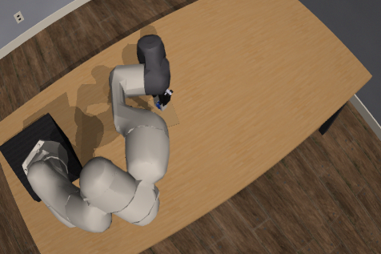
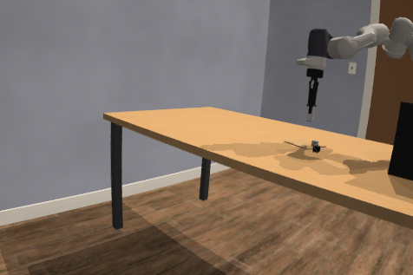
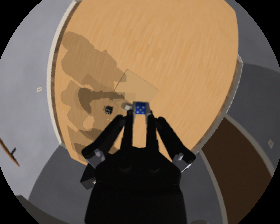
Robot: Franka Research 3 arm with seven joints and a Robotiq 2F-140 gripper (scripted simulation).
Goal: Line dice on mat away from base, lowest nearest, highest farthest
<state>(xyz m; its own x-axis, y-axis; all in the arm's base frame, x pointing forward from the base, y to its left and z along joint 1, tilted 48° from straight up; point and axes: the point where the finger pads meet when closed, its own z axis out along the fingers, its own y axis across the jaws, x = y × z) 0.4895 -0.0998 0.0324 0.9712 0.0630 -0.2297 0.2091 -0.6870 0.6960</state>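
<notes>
My hand is 1 cm past the thin tan mat, 3 cm to the right of it and 14 cm above it. Also, from my hand: white die (5 cm behind, 4 cm to the left, 12 cm below); then black die (9 cm behind, 11 cm to the left, 13 cm below); then blue die (2 cm below).
</notes>
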